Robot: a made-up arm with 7 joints.
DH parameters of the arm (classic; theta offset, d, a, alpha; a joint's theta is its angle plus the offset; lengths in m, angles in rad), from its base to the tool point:
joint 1: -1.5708 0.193 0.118 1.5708
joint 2: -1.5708 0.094 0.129 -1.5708
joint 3: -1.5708 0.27 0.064 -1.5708
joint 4: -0.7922 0 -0.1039 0
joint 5: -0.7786 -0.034 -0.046 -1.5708
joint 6: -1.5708 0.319 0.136 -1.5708
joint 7: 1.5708 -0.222 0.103 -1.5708
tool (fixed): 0 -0.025 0 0
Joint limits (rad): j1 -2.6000..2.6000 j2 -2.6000..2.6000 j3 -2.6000..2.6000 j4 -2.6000..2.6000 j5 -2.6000..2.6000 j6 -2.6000..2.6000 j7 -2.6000..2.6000
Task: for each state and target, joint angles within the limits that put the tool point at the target. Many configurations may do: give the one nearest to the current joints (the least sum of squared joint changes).
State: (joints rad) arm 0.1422 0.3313 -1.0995 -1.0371 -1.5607 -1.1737 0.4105
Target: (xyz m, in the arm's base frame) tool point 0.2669 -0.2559 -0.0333
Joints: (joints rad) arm 0.2942 -0.1658 -1.2552 -1.4700 -2.1460 -1.4508 0.6212
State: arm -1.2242 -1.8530 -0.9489 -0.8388 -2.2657 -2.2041 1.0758
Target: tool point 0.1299 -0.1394 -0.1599
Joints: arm -1.0430 -1.8122 -0.9674 -0.4450 -1.9077 -1.8188 1.0716
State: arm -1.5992 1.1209 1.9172 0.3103 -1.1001 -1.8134 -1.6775
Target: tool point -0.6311 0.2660 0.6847
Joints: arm -1.5489 1.5905 1.9483 0.1205 -1.3563 -1.8755 -1.7566
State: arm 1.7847 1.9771 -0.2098 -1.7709 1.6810 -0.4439 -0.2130
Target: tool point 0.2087 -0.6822 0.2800
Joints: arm 1.3828 1.6727 0.0571 -1.9997 1.4764 -0.4402 -0.5514
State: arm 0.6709 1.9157 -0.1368 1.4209 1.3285 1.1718 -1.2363
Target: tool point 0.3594 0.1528 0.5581
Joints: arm 1.1222 2.1083 0.2668 1.5359 1.5127 1.0988 -1.3632
